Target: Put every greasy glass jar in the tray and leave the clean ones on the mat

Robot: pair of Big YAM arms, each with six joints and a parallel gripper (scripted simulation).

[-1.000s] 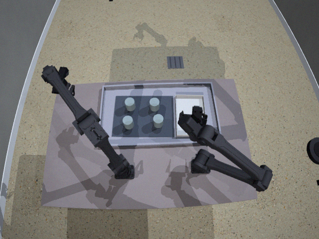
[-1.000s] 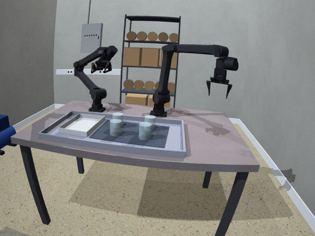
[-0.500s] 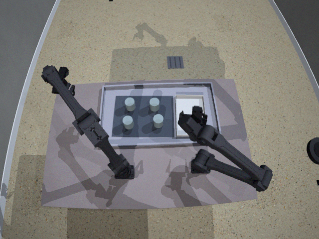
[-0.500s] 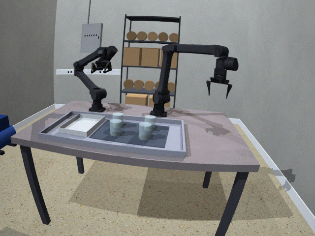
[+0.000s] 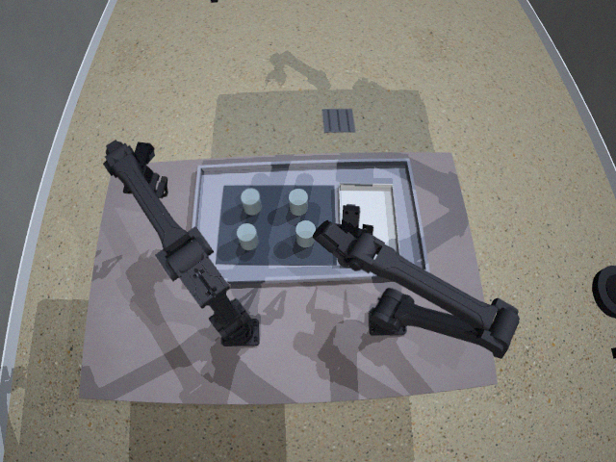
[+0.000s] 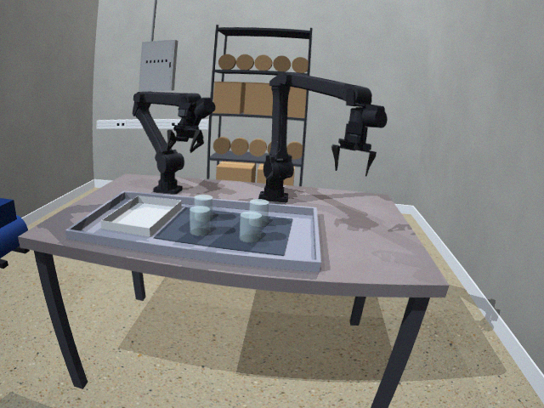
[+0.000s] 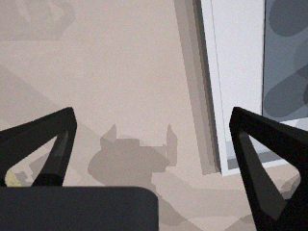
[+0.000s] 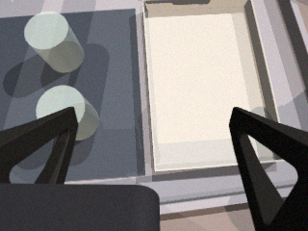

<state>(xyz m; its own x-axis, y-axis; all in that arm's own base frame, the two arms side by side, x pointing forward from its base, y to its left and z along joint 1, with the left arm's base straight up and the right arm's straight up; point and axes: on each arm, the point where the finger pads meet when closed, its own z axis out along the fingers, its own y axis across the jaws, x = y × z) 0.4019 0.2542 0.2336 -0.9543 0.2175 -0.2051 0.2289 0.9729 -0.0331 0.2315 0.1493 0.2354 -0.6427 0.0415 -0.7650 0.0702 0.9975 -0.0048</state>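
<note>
My right hand is 23 cm above the grey basin, 15 cm short of it and 10 cm to the right of it. From my right hand the other things lie so: dark drying mat 23 cm below, 21 cm to the left, 14 cm ahead; then white tray 23 cm below, 12 cm ahead, 11 cm to the right.
</note>
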